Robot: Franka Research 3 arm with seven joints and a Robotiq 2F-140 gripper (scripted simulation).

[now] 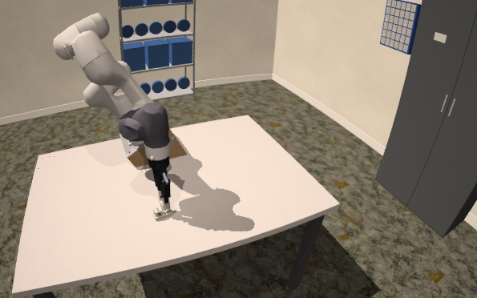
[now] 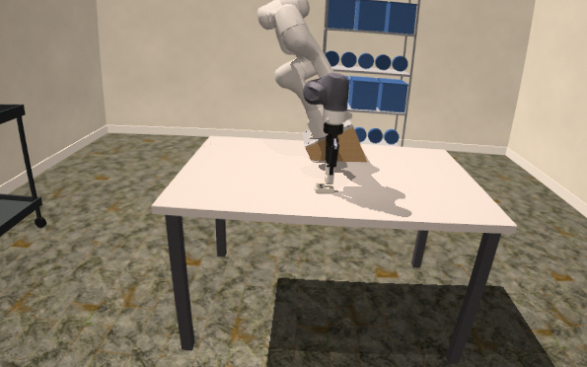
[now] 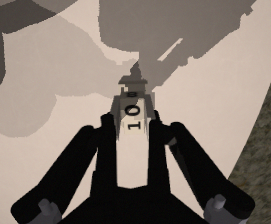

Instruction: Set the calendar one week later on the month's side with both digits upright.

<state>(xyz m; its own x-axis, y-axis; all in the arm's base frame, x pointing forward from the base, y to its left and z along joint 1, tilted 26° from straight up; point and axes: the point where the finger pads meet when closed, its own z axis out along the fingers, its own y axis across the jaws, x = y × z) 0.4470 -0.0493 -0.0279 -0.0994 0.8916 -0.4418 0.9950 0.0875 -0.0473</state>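
Now: hand 30 mm to the left of the cube and 50 mm above it. Round my hand: grey tray: 20 mm to the right, 70 mm below.
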